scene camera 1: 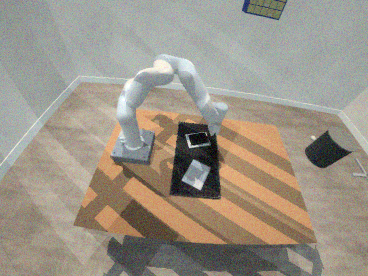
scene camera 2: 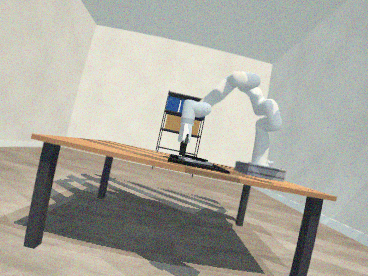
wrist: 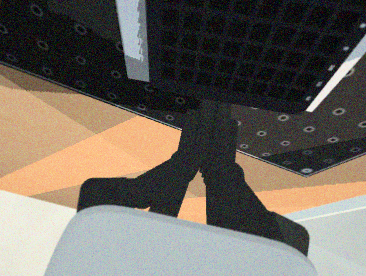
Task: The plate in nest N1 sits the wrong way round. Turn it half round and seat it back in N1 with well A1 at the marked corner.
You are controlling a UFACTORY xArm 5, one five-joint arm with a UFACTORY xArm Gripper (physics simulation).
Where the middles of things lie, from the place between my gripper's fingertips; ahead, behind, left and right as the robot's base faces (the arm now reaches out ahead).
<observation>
Now: the black well plate [wrist: 281, 63] 80 mm behind my hand and 10 mm to the right of it.
</observation>
